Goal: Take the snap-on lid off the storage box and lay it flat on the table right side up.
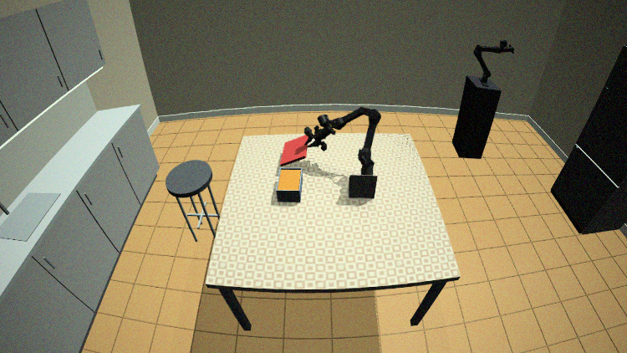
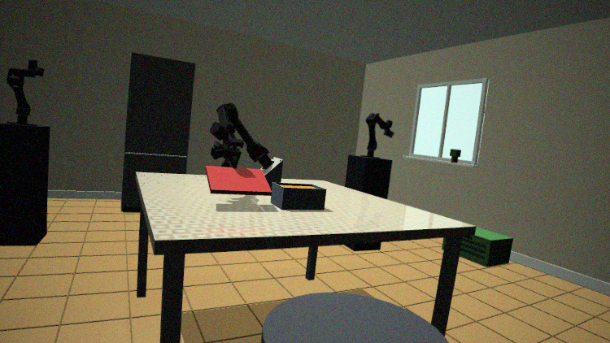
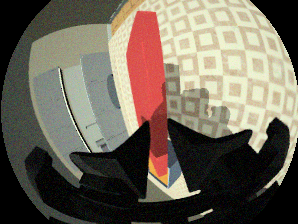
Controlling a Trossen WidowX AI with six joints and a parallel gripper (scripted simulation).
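The flat red lid lies 7 cm ahead of my gripper tip and 3 cm below it. The rest, counted from my gripper tip: blue-grey storage box: 27 cm to the left, 9 cm below, 8 cm ahead.
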